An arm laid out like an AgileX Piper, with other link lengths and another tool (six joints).
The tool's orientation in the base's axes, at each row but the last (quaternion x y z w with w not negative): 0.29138 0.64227 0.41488 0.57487; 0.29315 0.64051 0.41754 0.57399; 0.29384 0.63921 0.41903 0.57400; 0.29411 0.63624 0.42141 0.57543; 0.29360 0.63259 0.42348 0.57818; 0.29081 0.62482 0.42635 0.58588; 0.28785 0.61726 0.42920 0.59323; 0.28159 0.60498 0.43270 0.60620
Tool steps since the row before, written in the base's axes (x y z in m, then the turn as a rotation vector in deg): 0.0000 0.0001 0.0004 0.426 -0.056 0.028; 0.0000 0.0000 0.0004 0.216 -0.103 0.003; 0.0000 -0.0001 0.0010 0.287 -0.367 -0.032; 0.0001 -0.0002 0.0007 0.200 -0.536 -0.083; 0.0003 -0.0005 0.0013 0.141 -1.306 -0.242; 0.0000 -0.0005 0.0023 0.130 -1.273 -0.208; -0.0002 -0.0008 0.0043 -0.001 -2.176 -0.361; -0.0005 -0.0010 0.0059 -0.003 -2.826 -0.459
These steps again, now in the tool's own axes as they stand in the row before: -0.0001 0.0004 0.0000 -0.134 -0.047 0.407; -0.0002 0.0003 0.0000 -0.126 -0.069 0.191; -0.0006 0.0008 0.0000 -0.347 -0.233 0.208; -0.0005 0.0005 0.0001 -0.453 -0.348 0.089; -0.0011 0.0009 0.0002 -1.030 -0.841 -0.125; -0.0015 0.0018 0.0000 -1.017 -0.794 -0.127; -0.0028 0.0034 0.0000 -1.706 -1.328 -0.437; -0.0037 0.0047 0.0000 -2.220 -1.716 -0.568
